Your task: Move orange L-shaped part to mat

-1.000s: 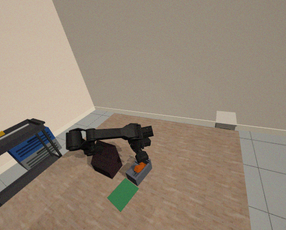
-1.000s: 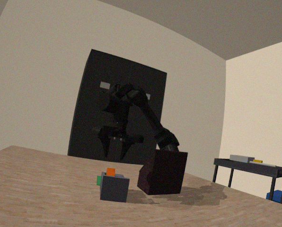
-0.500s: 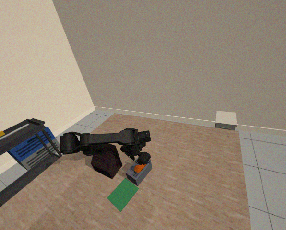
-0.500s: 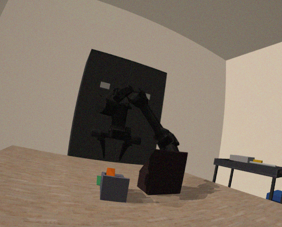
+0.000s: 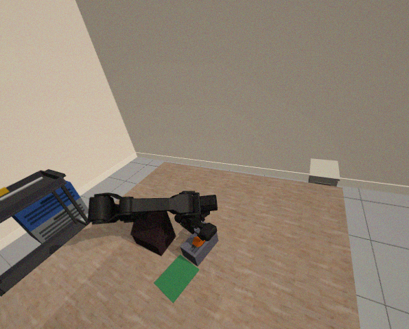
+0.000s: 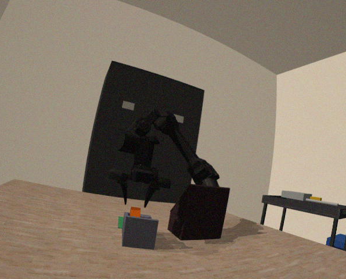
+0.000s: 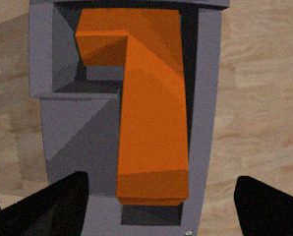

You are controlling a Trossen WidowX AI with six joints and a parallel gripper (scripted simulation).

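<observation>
The orange L-shaped part is 2 cm behind my gripper tip, 4 cm to the left of it and 6 cm below it. Also, from my gripper tip: green mat (3 cm behind, 14 cm to the right, 12 cm below).
</observation>
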